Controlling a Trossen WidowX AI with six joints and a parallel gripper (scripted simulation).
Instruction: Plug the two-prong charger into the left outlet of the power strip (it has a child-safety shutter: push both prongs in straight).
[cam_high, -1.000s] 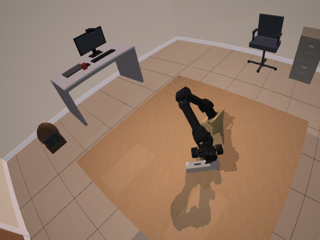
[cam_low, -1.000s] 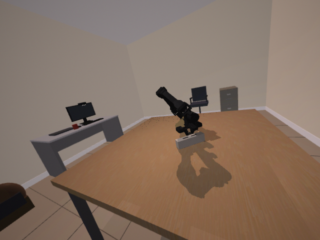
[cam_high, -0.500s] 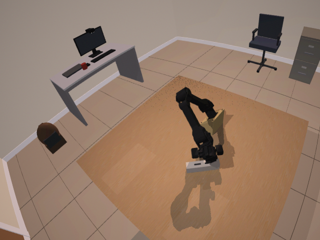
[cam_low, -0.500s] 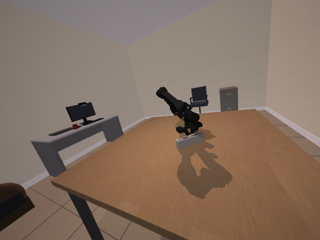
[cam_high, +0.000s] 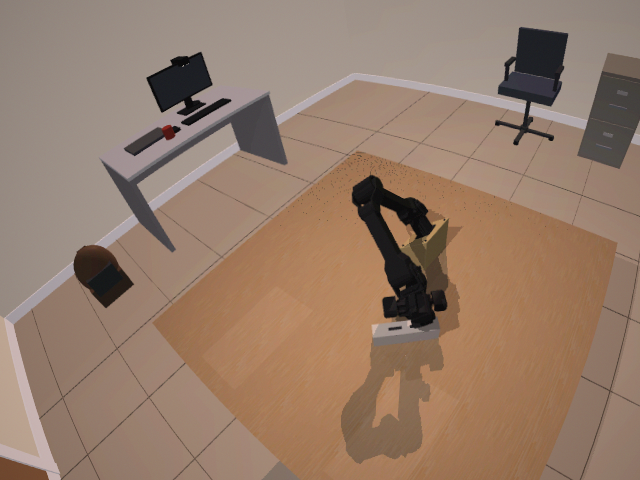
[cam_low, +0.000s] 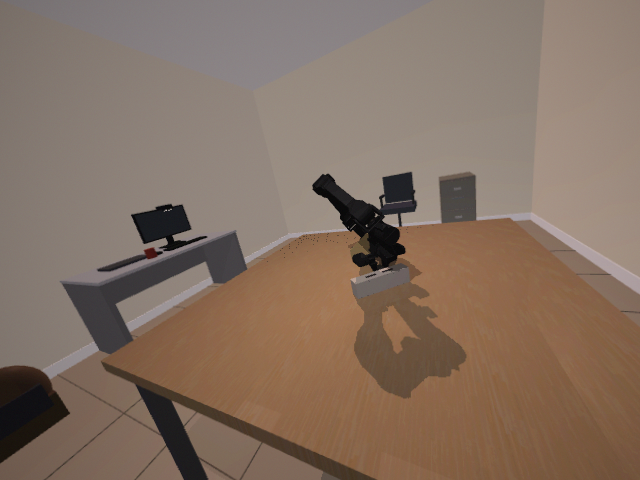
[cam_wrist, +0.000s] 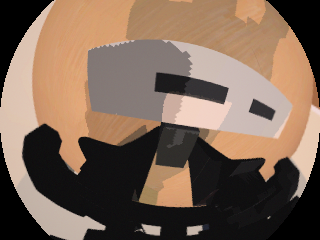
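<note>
My gripper tip is now 1 cm short of the two-prong charger, 1 cm to the right of it and 1 cm below it.
</note>
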